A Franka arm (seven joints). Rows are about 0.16 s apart.
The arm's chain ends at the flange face. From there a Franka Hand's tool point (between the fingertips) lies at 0.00 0.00 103.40 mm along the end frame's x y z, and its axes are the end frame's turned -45 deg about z.
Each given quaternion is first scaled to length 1.
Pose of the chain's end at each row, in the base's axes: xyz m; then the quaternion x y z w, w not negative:
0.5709, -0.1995, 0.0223, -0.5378, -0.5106, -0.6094, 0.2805
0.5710, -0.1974, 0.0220, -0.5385, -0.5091, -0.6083, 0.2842
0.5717, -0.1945, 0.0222, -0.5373, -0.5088, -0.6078, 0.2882
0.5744, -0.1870, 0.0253, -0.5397, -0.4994, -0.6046, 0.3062
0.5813, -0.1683, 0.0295, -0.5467, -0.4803, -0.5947, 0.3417
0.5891, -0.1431, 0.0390, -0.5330, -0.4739, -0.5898, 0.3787
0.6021, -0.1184, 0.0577, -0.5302, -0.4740, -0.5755, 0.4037
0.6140, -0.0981, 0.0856, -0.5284, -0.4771, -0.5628, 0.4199
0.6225, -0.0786, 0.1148, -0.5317, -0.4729, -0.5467, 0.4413
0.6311, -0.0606, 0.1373, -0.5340, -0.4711, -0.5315, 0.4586
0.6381, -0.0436, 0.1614, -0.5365, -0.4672, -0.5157, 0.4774
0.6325, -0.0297, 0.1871, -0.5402, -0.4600, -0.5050, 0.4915
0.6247, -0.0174, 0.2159, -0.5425, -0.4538, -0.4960, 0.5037
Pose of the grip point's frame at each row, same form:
0.6091, -0.1040, 0.0120, -0.3015, -0.6775, -0.6704, 0.0259
0.6088, -0.1017, 0.0118, -0.3027, -0.6764, -0.6708, 0.0298
0.6089, -0.0985, 0.0124, -0.3017, -0.6757, -0.6718, 0.0337
0.6103, -0.0904, 0.0169, -0.3075, -0.6679, -0.6758, 0.0515
0.6146, -0.0706, 0.0234, -0.3213, -0.6530, -0.6802, 0.0881
0.6170, -0.0436, 0.0372, -0.3111, -0.6418, -0.6898, 0.1242
0.6256, -0.0177, 0.0565, -0.3085, -0.6408, -0.6862, 0.1527
0.6341, 0.0033, 0.0842, -0.3056, -0.6430, -0.6807, 0.1726
0.6395, 0.0234, 0.1135, -0.3103, -0.6404, -0.6740, 0.1985
0.6451, 0.0418, 0.1358, -0.3131, -0.6396, -0.6666, 0.2203
0.6492, 0.0592, 0.1601, -0.3169, -0.6370, -0.6591, 0.2437
0.6422, 0.0732, 0.1864, -0.3230, -0.6317, -0.6546, 0.2608
0.6331, 0.0857, 0.2158, -0.3275, -0.6269, -0.6510, 0.2756

